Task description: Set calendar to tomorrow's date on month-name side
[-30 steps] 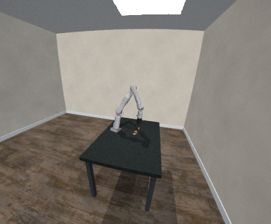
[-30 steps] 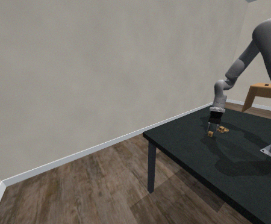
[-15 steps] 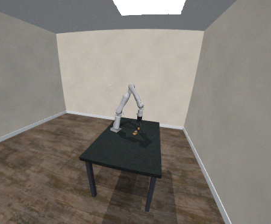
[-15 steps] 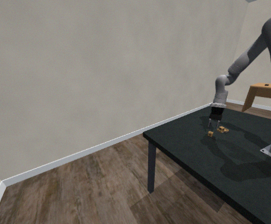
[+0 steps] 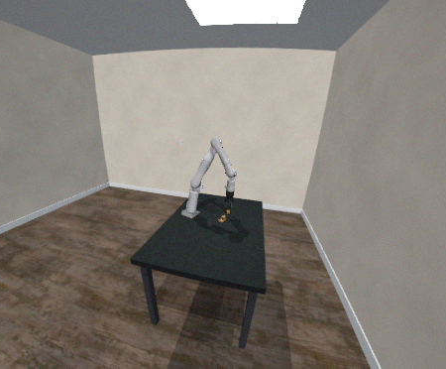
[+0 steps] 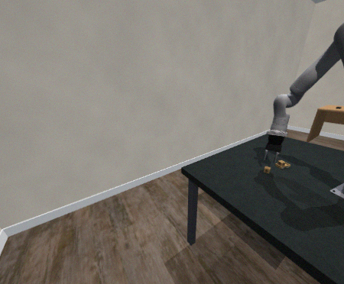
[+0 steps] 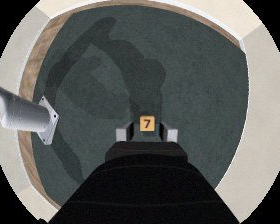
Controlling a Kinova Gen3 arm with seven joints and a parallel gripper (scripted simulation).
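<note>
My gripper is now 8 cm above the wooden date cube.
</note>
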